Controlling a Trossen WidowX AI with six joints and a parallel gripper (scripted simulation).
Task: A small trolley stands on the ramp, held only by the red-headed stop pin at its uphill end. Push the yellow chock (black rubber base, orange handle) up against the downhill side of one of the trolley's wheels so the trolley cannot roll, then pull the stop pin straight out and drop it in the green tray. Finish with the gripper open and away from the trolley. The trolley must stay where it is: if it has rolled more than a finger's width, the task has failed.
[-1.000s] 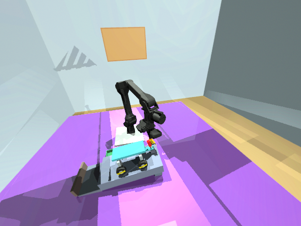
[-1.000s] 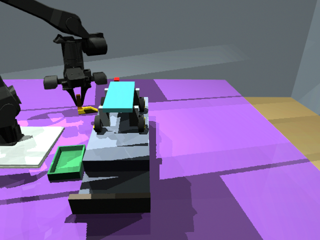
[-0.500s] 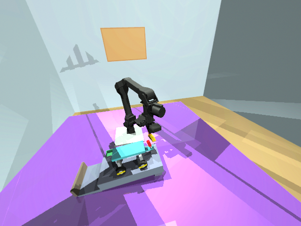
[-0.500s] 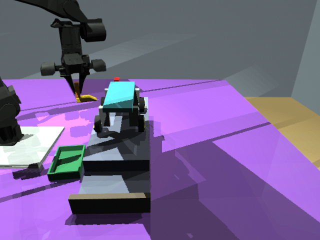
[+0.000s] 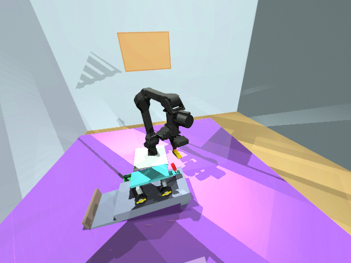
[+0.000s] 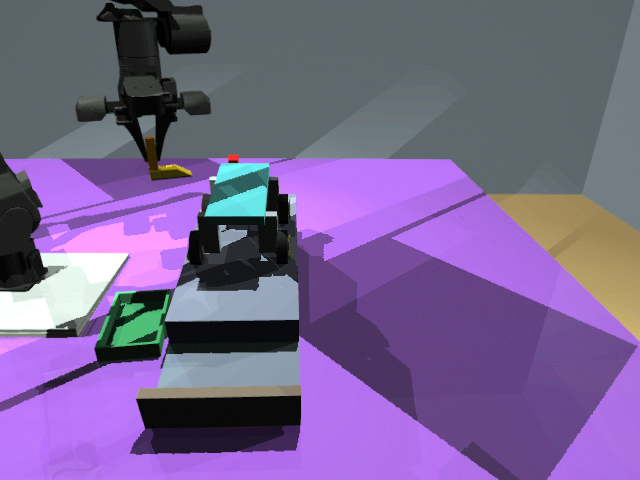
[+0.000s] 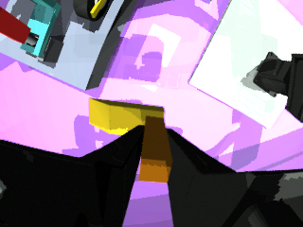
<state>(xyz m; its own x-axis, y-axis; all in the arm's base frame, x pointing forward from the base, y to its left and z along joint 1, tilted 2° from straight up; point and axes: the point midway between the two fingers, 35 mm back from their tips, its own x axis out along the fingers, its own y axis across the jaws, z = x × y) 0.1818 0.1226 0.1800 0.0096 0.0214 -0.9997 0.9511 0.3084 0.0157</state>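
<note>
The yellow chock lies 2 cm ahead of my gripper tip, 1 cm to the left of it and 1 cm below it. The rest, counted from my gripper tip: grey ramp 15 cm ahead, 13 cm to the right, 10 cm below; trolley 15 cm ahead, 13 cm to the right, 4 cm below; red-headed stop pin 13 cm ahead, 2 cm to the right, 2 cm below.
</note>
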